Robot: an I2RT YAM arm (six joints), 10 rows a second.
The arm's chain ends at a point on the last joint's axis. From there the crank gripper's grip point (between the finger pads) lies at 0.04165 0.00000 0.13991 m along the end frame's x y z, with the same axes.
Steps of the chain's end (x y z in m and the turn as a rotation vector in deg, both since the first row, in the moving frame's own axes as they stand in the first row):
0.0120, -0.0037, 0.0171, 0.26, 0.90, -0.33
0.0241, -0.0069, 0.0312, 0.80, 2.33, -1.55
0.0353, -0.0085, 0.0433, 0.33, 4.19, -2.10
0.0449, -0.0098, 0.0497, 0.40, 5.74, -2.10
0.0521, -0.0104, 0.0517, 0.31, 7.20, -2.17
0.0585, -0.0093, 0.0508, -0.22, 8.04, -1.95
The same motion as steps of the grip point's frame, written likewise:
0.0142, -0.0046, 0.0164, 0.26, 0.90, -0.33
0.0297, -0.0100, 0.0294, 0.80, 2.33, -1.55
0.0454, -0.0110, 0.0399, 0.33, 4.19, -2.10
0.0586, -0.0125, 0.0448, 0.40, 5.74, -2.10
0.0693, -0.0130, 0.0454, 0.31, 7.20, -2.17
0.0776, -0.0105, 0.0436, -0.22, 8.04, -1.95

